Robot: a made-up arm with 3 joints. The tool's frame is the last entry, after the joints.
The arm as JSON. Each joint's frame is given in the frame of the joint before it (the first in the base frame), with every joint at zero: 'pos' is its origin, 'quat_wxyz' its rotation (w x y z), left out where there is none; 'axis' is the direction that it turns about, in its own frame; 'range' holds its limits. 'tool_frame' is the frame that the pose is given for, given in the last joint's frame.
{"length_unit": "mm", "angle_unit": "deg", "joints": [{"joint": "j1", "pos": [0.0, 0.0, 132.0], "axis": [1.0, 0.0, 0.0], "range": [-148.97, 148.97]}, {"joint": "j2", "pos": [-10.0, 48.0, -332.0], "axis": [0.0, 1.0, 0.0], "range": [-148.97, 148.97]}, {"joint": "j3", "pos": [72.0, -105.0, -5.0], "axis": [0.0, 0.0, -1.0], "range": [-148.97, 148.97]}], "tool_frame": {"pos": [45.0, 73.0, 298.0]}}
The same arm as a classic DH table. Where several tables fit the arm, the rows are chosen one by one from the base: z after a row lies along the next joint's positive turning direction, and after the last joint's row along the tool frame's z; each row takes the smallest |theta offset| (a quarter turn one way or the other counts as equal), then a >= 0, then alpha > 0; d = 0 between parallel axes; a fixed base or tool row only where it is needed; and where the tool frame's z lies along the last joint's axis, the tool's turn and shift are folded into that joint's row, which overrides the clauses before.
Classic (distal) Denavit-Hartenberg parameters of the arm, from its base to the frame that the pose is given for. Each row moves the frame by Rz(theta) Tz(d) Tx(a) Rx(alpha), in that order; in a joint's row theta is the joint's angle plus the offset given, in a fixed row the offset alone. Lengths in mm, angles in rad.
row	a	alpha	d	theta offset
base (fixed)	0	1.5708	132	1.5708
j1	332	-1.5708	-10	-1.5708
j2	72	-1.5708	-57	-1.5708
j3	85.8	3.1416	0	-1.0184
tool (fixed)	0	0	293	-1.0184
Joint limits (rad, base to tool): -2.6..2.6 -2.6..2.6 -2.6..2.6

